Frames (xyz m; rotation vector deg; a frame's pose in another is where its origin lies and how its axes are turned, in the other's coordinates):
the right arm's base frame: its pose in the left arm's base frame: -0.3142 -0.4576 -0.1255 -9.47 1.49 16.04
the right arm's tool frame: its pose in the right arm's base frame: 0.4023 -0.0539 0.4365 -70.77 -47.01 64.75
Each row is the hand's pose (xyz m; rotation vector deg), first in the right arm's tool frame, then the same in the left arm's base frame.
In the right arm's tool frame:
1: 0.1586 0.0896 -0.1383 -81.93 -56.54 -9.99
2: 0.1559 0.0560 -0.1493 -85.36 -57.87 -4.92
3: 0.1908 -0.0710 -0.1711 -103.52 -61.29 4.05
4: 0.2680 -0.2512 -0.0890 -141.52 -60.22 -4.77
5: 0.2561 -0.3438 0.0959 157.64 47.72 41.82
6: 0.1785 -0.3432 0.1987 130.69 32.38 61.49
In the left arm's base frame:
1: 0.2075 -0.2031 0.1427 57.64 143.78 -56.07
2: 0.2246 -0.1976 0.1732 57.71 137.97 -54.86
3: 0.2699 -0.1325 0.2806 54.37 124.49 -39.12
4: 0.2231 -0.0079 0.4463 43.11 114.70 2.44
5: 0.0589 0.0135 0.5707 19.51 109.42 52.03
6: -0.0422 -0.0565 0.6090 -1.47 102.84 81.66

